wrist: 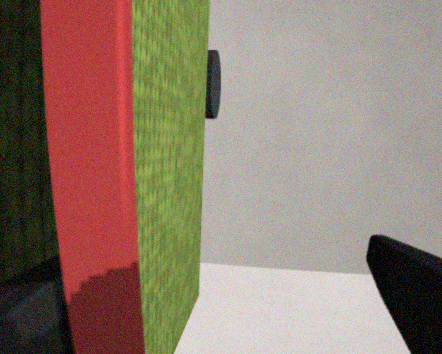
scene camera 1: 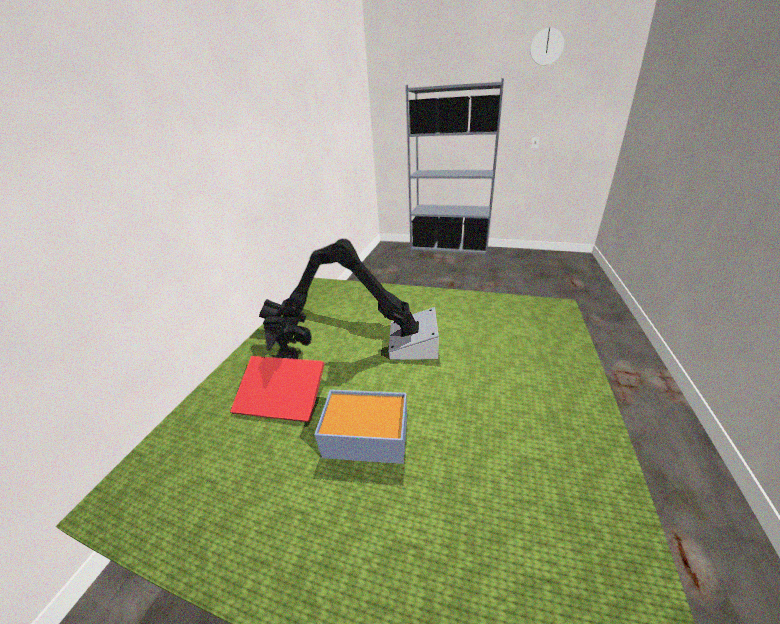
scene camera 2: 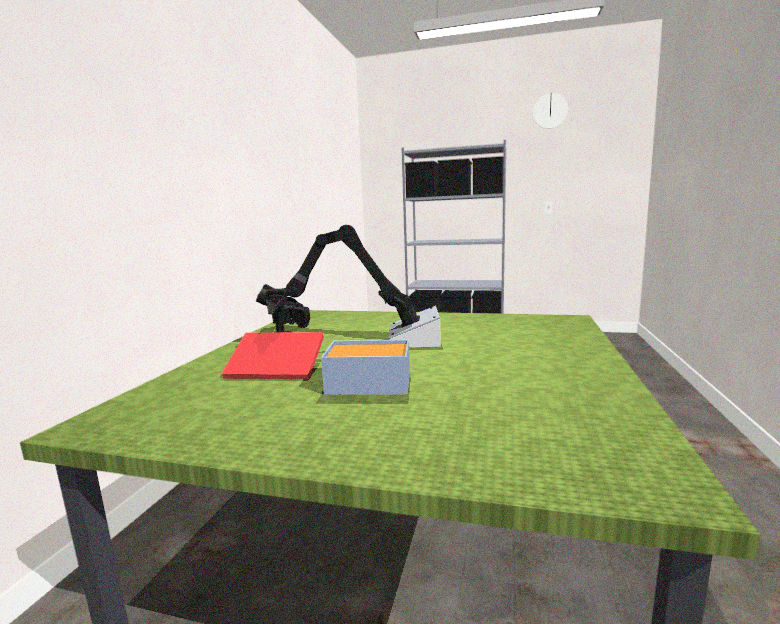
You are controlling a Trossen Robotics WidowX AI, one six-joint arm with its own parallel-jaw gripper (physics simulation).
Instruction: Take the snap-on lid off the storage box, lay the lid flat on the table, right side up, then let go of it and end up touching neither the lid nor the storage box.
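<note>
The storage box [scene camera 1: 361,447] [scene camera 2: 365,375] stands open on the table, a blue-grey box with an orange inside. The red lid [scene camera 1: 279,390] [scene camera 2: 276,356] [wrist: 90,150] is off the box, to its left, with a smooth face up. It looks slightly tilted, its far edge raised and its near edge lower. My gripper [scene camera 1: 286,353] [scene camera 2: 280,327] [wrist: 242,248] is open at the lid's far edge. In the wrist view one dark finger is partly hidden behind the lid's edge, on its underside, and the other stands well clear above. Whether the lower finger touches the lid is hard to tell.
The green table [scene camera 1: 507,455] [scene camera 2: 507,416] bears the box, the lid and the arm's light grey base [scene camera 1: 416,344] [scene camera 2: 426,333]. The arm arches from the base to the far side of the lid. A wall rises close beyond the table's left edge. A shelf rack [scene camera 1: 452,174] [scene camera 2: 454,242] stands far behind.
</note>
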